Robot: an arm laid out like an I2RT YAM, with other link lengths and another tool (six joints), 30 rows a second.
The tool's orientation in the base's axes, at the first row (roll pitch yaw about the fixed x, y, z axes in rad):
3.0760 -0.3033 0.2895
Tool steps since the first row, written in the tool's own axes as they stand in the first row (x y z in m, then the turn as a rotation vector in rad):
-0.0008 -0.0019 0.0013 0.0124 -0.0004 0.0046
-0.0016 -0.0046 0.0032 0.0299 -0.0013 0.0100
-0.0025 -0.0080 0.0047 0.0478 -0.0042 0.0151
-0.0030 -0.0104 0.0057 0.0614 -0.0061 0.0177
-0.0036 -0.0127 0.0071 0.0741 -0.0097 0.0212
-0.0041 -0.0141 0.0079 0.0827 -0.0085 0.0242
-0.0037 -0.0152 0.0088 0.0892 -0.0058 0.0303
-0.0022 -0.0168 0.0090 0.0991 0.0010 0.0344
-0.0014 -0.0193 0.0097 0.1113 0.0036 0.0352
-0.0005 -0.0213 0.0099 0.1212 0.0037 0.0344
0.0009 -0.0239 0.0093 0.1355 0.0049 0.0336
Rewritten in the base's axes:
-0.0008 0.0016 -0.0016 0.0126 0.0039 -0.0007
-0.0017 0.0041 -0.0038 0.0300 0.0096 -0.0007
-0.0030 0.0071 -0.0057 0.0472 0.0174 -0.0004
-0.0038 0.0093 -0.0070 0.0599 0.0230 0.0011
-0.0045 0.0114 -0.0086 0.0716 0.0300 0.0013
-0.0051 0.0126 -0.0096 0.0807 0.0312 0.0011
-0.0048 0.0138 -0.0104 0.0893 0.0306 -0.0026
-0.0037 0.0158 -0.0103 0.1014 0.0268 -0.0031
-0.0035 0.0184 -0.0109 0.1135 0.0276 -0.0001
-0.0031 0.0206 -0.0109 0.1223 0.0302 0.0037
-0.0027 0.0234 -0.0101 0.1355 0.0330 0.0088

